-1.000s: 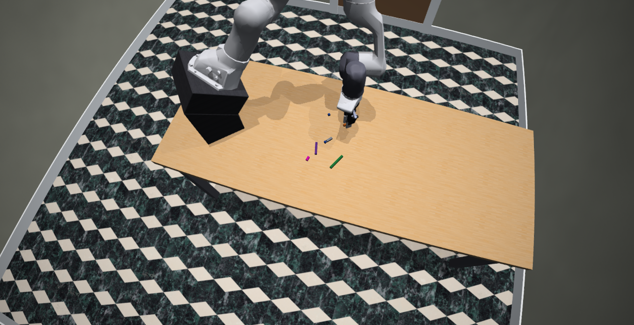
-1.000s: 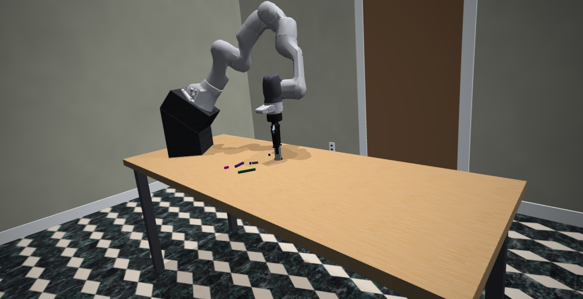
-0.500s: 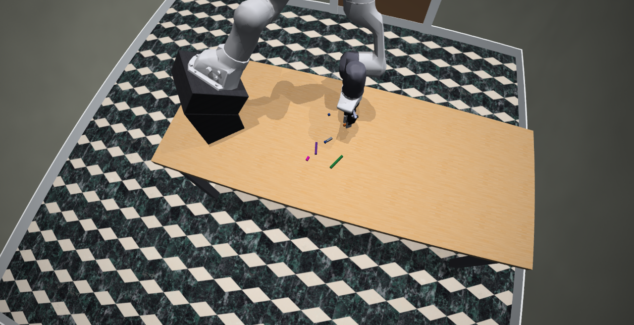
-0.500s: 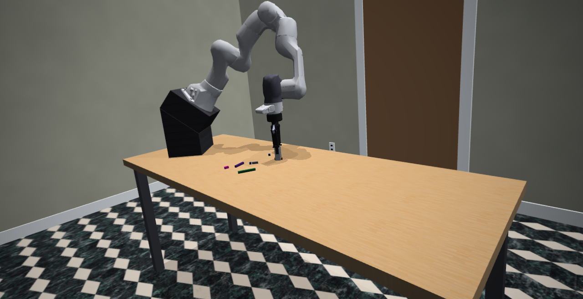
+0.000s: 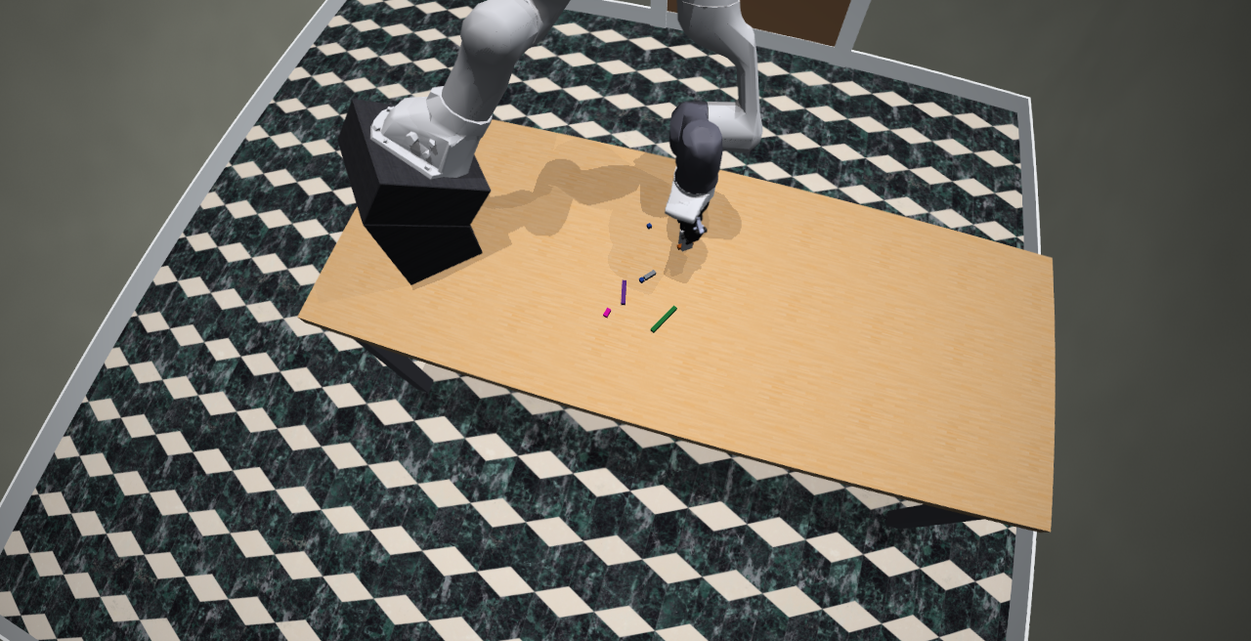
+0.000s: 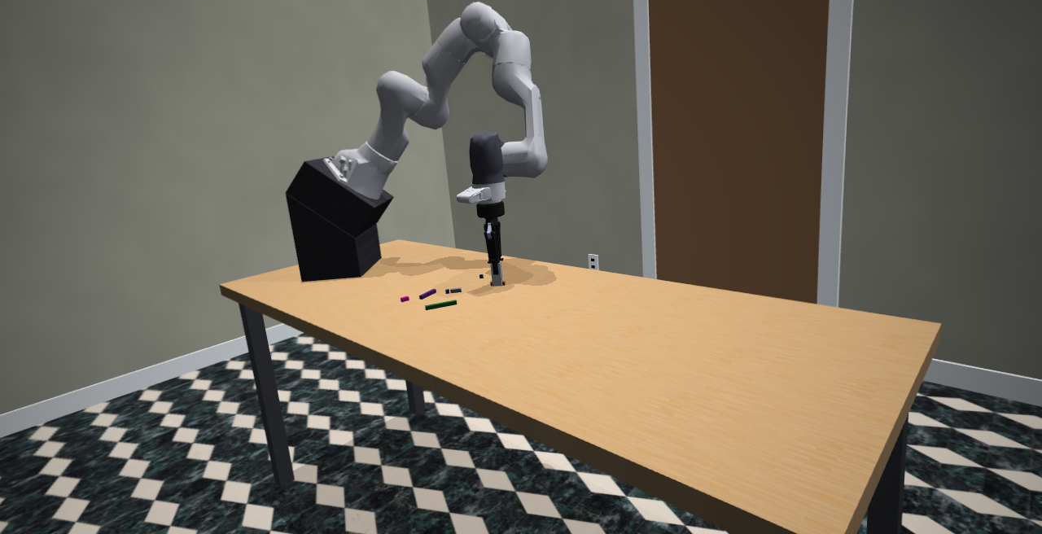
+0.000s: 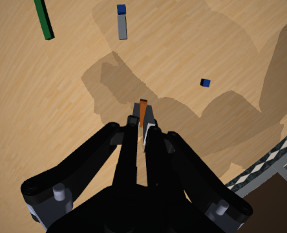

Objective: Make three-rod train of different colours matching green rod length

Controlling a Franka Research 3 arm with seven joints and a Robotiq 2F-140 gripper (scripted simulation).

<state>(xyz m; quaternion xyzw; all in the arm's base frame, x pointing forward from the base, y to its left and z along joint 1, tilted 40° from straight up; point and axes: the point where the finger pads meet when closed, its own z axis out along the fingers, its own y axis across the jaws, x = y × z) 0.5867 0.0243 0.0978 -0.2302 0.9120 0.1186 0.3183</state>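
Right now my hand is 10 cm to the left of the grey rod, 6 cm past it and 3 cm above it. Round my hand: orange rod (3 cm below); purple rod (16 cm to the right, 11 cm behind, 3 cm below); green rod (20 cm to the right, 3 cm below).
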